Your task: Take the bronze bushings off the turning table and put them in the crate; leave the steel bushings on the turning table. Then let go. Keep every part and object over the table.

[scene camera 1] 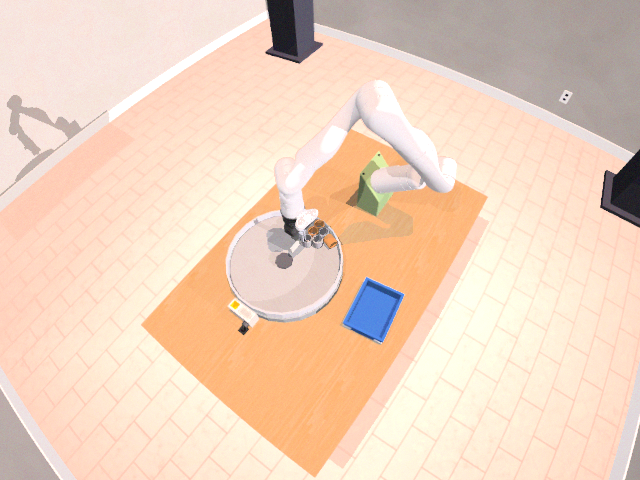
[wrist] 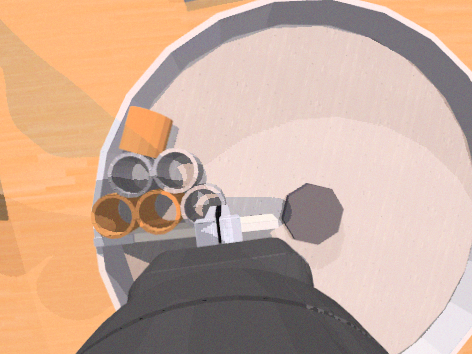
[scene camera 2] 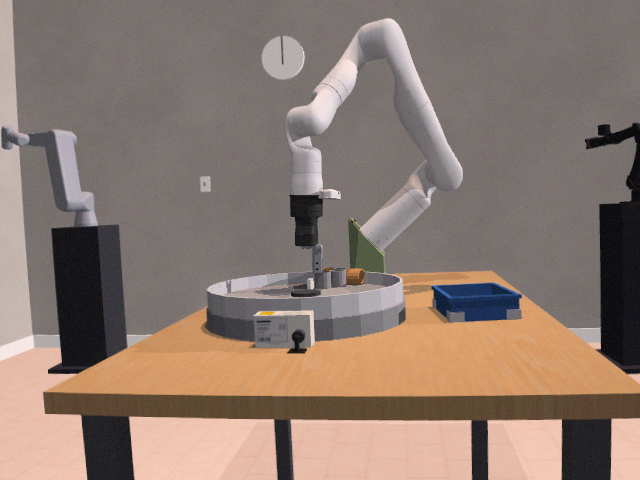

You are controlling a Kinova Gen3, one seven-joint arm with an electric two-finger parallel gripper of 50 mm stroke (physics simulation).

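Seen in the pictures: gripper, fingertip midpoint: (scene camera 1: 302,239) (wrist: 220,218) (scene camera 2: 317,272); arm's base at its link origin: (scene camera 1: 379,181) (scene camera 2: 370,240).
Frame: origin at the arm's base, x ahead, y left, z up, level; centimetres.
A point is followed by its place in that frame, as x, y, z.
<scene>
On the turning table (scene camera 1: 289,314) {60.0, -0.9, -7.0} (scene camera 2: 356,305) {61.9, -3.2, -8.3} (wrist: 280,14) {43.6, 5.9, -7.7}, several bushings stand clustered by the rim. One bronze bushing (scene camera 1: 330,241) {30.0, -3.6, -5.2} (scene camera 2: 355,275) {31.2, -4.0, -6.4} (wrist: 146,131) {29.7, -4.4, -5.1} lies on its side; two bronze bushings, one (wrist: 113,229) {24.9, -12.5, -6.2} at the rim and another (wrist: 158,229) {29.3, -12.9, -5.3} beside it, stand upright. Two steel bushings, one (wrist: 113,173) {26.2, -7.5, -5.3} at the rim and one (wrist: 198,170) {33.5, -8.4, -5.2} beside it, stand between. A third steel bushing (wrist: 186,206) {31.9, -11.4, -5.9} stands nearest my gripper (scene camera 2: 317,269) {34.8, -12.7, -5.0} (wrist: 220,218) {34.8, -12.7, -5.0}. My gripper is shut, its fingertips overlapping that bushing's edge in the wrist view; no part shows between them. The blue crate (scene camera 1: 373,310) {41.8, 21.5, -13.5} (scene camera 2: 480,308) {51.6, 21.4, -11.5} is empty.
A pale bar (scene camera 1: 295,249) {37.9, -13.8, -8.7} (wrist: 259,222) {38.1, -13.9, -6.0} crosses under my fingers towards the dark hub (scene camera 1: 283,260) {44.3, -14.6, -7.9} (scene camera 2: 306,292) {45.5, -14.3, -8.0} (wrist: 313,214) {44.0, -14.5, -8.0}. A labelled box (scene camera 1: 242,312) {67.9, -15.1, -8.3} (scene camera 2: 271,330) {69.3, -18.0, -10.9} stands beside the turning table. The green arm mount (scene camera 1: 375,198) {5.8, 1.7, -3.1} (scene camera 2: 367,258) {5.7, -1.1, -4.8} stands at the back.
</scene>
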